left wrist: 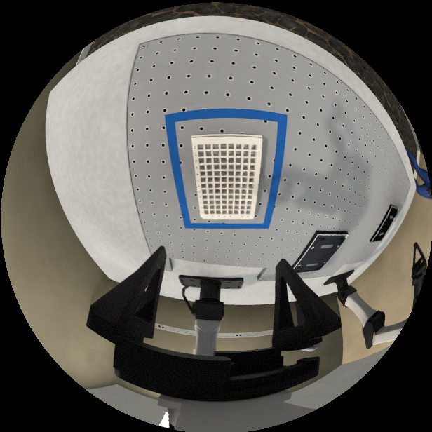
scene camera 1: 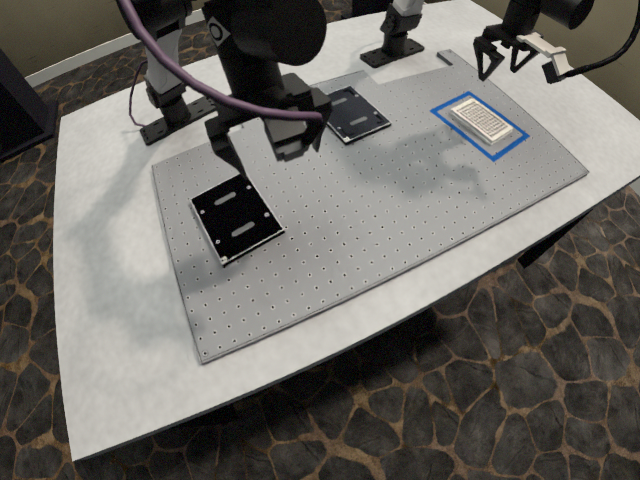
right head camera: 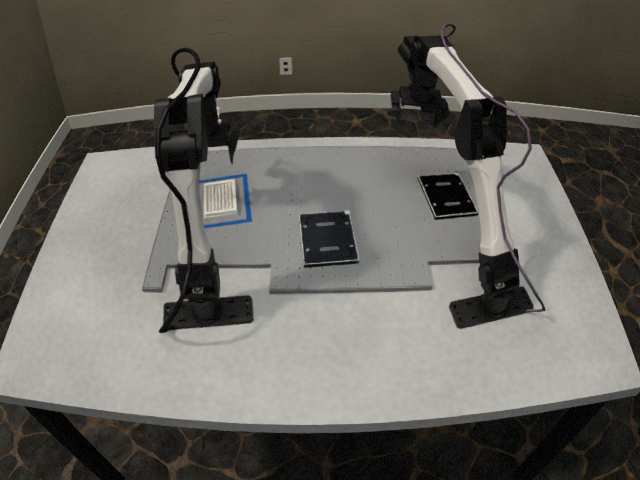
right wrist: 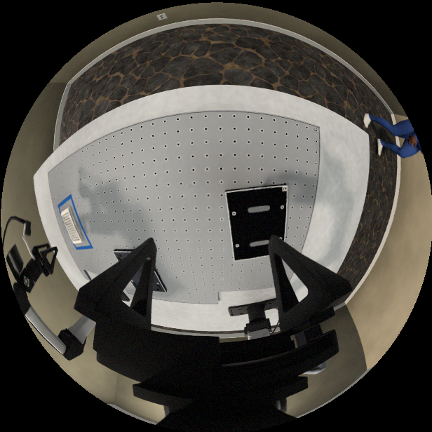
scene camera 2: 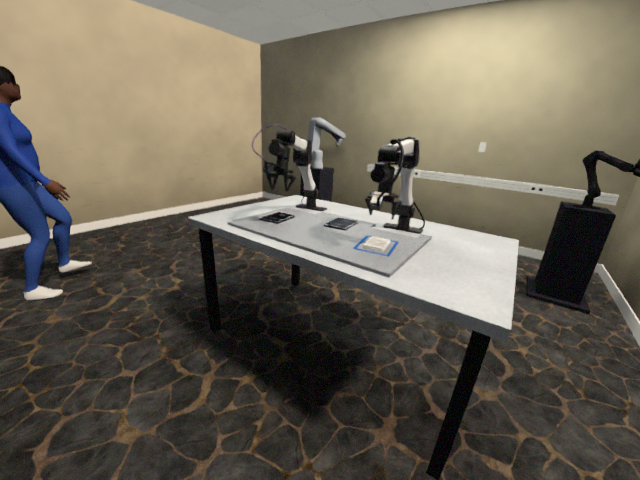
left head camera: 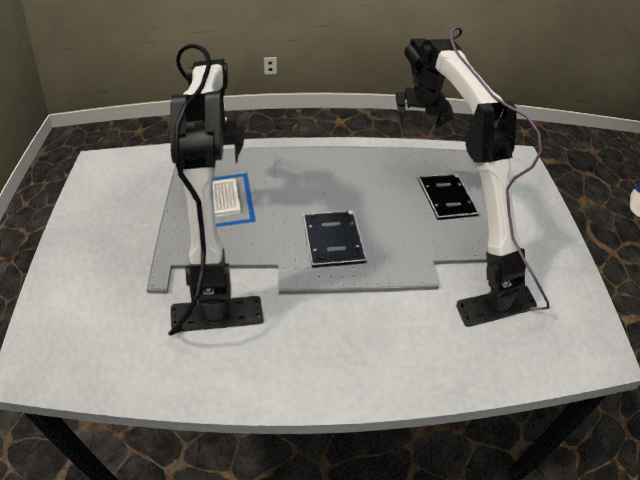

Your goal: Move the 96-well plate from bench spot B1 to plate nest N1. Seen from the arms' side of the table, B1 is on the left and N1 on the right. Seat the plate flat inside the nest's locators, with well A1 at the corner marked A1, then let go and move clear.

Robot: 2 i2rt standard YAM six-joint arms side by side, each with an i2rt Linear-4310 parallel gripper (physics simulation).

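Seen in the pictures: left gripper, fingertip midpoint: (scene camera 1: 497,75) (right head camera: 212,164) (scene camera 2: 381,217) (left head camera: 216,162); right gripper, fingertip midpoint: (scene camera 1: 281,163) (right head camera: 415,124) (scene camera 2: 279,190) (left head camera: 418,125); left arm's base, origin of the base link: (scene camera 1: 392,53) (right head camera: 207,314) (scene camera 2: 402,229) (left head camera: 215,315); right arm's base, origin of the base link: (scene camera 1: 179,120) (right head camera: 492,308) (scene camera 2: 311,208) (left head camera: 497,306).
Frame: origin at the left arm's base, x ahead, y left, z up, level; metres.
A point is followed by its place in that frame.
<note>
The white 96-well plate (left head camera: 225,196) {y -0.047, x 0.352, z 0.024 m} (right head camera: 219,197) {y -0.036, x 0.349, z 0.026 m} (scene camera 1: 480,120) {y -0.046, x 0.356, z 0.026 m} (left wrist: 227,177) lies flat inside the blue outline (left wrist: 226,226) (scene camera 1: 511,148) {y -0.036, x 0.449, z 0.013 m} at the left of the head views; its A1 lettering is too small to read. The black nest at the right (left head camera: 448,195) {y -0.614, x 0.271, z 0.025 m} (scene camera 1: 235,217) {y -0.616, x 0.285, z 0.025 m} (right wrist: 259,227) holds no plate and has a white mark at one far corner. My left gripper (left wrist: 224,258) (scene camera 1: 498,73) {y -0.034, x 0.346, z 0.137 m} (scene camera 2: 382,214) {y -0.034, x 0.346, z 0.137 m} is open and empty, above and to the arm side of the plate. My right gripper (right wrist: 211,242) (scene camera 1: 279,160) {y -0.540, x 0.364, z 0.187 m} (scene camera 2: 280,188) {y -0.540, x 0.364, z 0.187 m} is open and empty, high near the right nest.
A second black nest (left head camera: 334,237) {y -0.286, x 0.164, z 0.025 m} (right head camera: 328,237) {y -0.286, x 0.164, z 0.025 m} (scene camera 1: 356,109) {y -0.267, x 0.175, z 0.025 m} lies near the middle, between the arm bases, without a plate. Both nests rest on the grey perforated board (left head camera: 382,273) {y -0.370, x 0.050, z 0.013 m} (scene camera 1: 361,258) {y -0.476, x 0.471, z 0.013 m}. A person in blue (scene camera 2: 23,149) stands beyond the table.
</note>
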